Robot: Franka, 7 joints.
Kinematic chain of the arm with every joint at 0, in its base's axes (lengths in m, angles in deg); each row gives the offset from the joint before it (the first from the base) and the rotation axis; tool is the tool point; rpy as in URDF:
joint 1: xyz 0 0 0.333 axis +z
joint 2: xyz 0 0 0 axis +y
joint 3: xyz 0 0 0.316 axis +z
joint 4: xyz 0.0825 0 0 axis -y
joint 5: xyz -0.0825 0 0.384 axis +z
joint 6: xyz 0 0 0 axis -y
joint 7: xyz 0.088 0 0 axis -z
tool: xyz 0 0 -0.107 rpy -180 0 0
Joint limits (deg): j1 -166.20..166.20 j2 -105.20..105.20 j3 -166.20..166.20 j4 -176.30..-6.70 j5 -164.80..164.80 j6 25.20..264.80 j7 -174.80..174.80
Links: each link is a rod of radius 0.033 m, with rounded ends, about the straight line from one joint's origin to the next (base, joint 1, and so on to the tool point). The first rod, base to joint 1, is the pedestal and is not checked.
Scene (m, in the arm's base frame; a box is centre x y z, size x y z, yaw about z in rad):
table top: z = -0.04
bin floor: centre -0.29 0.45 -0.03 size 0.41 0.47 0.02 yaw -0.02
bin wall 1: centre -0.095 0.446 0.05 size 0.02 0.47 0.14 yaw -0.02
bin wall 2: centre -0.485 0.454 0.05 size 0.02 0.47 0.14 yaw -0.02
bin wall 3: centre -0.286 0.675 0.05 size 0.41 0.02 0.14 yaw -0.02
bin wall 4: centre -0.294 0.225 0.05 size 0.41 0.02 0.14 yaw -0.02
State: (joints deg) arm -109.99 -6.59 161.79 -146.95 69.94 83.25 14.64
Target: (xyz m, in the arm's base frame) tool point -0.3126 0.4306 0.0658
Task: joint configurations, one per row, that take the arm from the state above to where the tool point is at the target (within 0.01 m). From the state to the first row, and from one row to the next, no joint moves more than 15 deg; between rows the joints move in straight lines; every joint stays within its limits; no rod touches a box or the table.
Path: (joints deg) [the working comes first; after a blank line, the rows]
Joints at the target: -50.81 -46.92 166.20 -111.65 82.84 91.29 14.64
Straight joint move there: touches bin wall 1.

1: -95.46 -10.61 162.55 -140.26 72.12 82.81 14.64
2: -80.93 -14.64 163.30 -133.57 74.30 82.38 14.64
3: -66.40 -18.66 164.06 -126.88 76.48 81.94 14.64
4: -51.87 -22.69 164.82 -120.19 78.66 81.50 14.64
5: -51.34 -34.80 165.51 -115.92 80.75 86.40 14.64
6: -50.81 -46.92 166.20 -111.65 82.84 91.29 14.64

